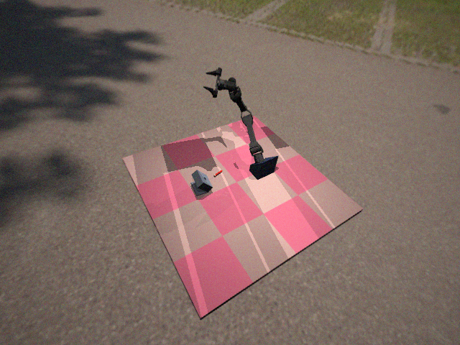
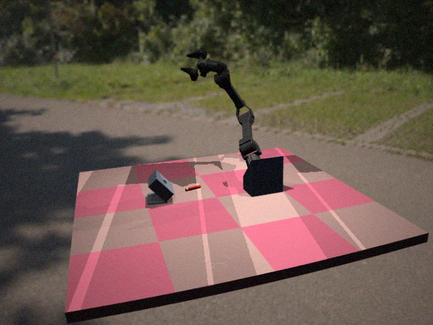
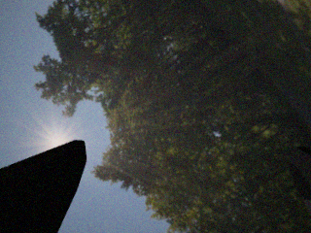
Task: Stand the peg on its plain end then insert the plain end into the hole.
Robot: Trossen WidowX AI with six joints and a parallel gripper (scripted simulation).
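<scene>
The peg is 590 mm below my gripper tip, 310 mm to the left of it and 100 mm ahead of it. Round my gripper tip: sloped panel: 540 mm below, 350 mm to the left, 250 mm ahead.
</scene>
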